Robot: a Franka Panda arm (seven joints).
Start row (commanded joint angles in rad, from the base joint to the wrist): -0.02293 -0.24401 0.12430 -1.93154 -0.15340 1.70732 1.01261
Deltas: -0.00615 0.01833 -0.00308 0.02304 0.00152 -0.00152 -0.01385; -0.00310 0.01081 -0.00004 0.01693 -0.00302 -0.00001 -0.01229; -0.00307 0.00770 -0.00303 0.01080 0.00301 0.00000 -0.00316; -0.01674 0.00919 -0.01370 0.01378 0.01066 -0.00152 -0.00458; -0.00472 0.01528 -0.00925 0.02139 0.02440 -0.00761 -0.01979; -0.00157 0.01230 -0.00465 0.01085 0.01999 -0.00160 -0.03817; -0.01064 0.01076 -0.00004 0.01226 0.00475 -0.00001 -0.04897
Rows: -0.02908 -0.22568 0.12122 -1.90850 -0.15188 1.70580 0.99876; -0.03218 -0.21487 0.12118 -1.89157 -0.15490 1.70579 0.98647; -0.03525 -0.20717 0.11815 -1.88077 -0.15189 1.70579 0.98331; -0.05199 -0.19798 0.10445 -1.86699 -0.14123 1.70427 0.97873; -0.05671 -0.18270 0.09520 -1.84560 -0.11683 1.69666 0.95894; -0.05828 -0.17040 0.09055 -1.83475 -0.09684 1.69506 0.92077; -0.06892 -0.15964 0.09051 -1.82249 -0.09209 1.69505 0.87180
